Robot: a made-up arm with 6 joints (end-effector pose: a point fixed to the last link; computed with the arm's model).
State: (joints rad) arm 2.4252 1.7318 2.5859 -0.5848 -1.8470 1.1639
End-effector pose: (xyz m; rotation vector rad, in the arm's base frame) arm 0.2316 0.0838 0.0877 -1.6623 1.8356 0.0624
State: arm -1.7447 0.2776 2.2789 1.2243 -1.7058 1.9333
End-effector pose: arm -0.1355 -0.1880 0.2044 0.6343 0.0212 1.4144
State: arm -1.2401 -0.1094 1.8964 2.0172 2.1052 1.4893
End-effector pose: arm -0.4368 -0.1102 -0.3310 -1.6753 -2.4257 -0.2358
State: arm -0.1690 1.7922 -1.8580 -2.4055 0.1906 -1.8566
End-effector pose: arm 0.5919 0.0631 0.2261 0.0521 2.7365 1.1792
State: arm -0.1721 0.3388 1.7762 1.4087 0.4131 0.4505
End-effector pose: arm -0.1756 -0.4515 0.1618 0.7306 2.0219 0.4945
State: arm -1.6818 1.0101 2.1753 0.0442 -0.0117 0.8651
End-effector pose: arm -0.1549 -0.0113 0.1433 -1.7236 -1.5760 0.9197
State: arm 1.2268 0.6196 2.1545 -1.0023 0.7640 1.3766
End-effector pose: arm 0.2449 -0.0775 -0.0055 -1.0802 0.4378 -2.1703
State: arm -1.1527 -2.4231 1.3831 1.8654 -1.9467 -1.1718
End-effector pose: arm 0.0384 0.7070 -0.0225 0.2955 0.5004 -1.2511
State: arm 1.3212 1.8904 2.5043 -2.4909 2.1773 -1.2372
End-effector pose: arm -0.4495 -0.5336 0.2538 -0.1576 0.0473 0.3682
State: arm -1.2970 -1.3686 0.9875 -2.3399 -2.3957 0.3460
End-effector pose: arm 0.0665 0.1485 -0.3901 1.4988 0.1419 -0.0804
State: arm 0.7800 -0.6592 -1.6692 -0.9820 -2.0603 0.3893
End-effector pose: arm 0.1771 -0.1306 -0.2176 0.0845 -1.3383 0.8457
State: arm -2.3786 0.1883 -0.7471 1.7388 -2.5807 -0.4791
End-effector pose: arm -0.2717 0.0127 -0.4094 0.8056 0.4955 1.7050
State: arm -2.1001 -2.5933 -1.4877 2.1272 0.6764 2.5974
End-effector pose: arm -0.1210 -0.1008 0.0151 1.3054 -0.4467 -1.1342
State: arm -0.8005 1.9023 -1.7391 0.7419 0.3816 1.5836
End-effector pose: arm -0.0411 0.1242 0.2027 -2.1472 0.7511 -0.2937
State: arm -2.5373 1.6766 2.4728 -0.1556 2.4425 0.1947
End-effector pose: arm 0.1446 0.1890 -0.0714 0.7063 -1.2997 -1.0168
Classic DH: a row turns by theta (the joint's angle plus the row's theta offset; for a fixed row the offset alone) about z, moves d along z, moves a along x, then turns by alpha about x. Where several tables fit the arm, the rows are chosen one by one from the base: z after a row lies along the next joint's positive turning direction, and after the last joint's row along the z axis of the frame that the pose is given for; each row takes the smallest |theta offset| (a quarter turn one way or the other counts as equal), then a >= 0, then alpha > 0; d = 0 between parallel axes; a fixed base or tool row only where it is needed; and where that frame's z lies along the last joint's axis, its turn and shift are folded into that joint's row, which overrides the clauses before.
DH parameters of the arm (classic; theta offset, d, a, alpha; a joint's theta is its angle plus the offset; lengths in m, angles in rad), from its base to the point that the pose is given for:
joint 1: -1.5708 -0.0146 0.0047 1.5708
joint 2: -1.5708 0.0478 0.1129 1.5708
joint 3: -1.5708 -0.2448 0.0449 1.5708
joint 4: -0.8829 0 -0.1526 3.1416
joint 5: -0.8829 0.2982 0.1165 1.5708
joint 6: 0 -0.0785 -0.3514 1.5708
tool (fixed): 0 0.0813 0 0

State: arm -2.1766 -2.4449 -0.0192 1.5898 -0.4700 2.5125
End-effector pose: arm 0.2312 0.1528 0.2527 -0.2611 0.1586 -0.9983
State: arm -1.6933 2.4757 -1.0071 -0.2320 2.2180 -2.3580
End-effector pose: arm -0.2782 -0.2652 0.6843 1.8575 1.0930 -1.2567
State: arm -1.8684 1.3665 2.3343 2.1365 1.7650 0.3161
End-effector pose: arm -0.0309 0.0330 0.5223 -1.7033 -1.3593 1.4695
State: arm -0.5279 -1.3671 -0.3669 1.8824 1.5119 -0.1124
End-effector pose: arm 0.0078 0.3601 -0.6258 1.0742 -0.9668 -0.4463
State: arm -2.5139 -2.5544 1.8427 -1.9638 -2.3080 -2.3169
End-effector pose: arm 0.8443 0.1472 0.2432 -0.8663 2.5518 0.5706
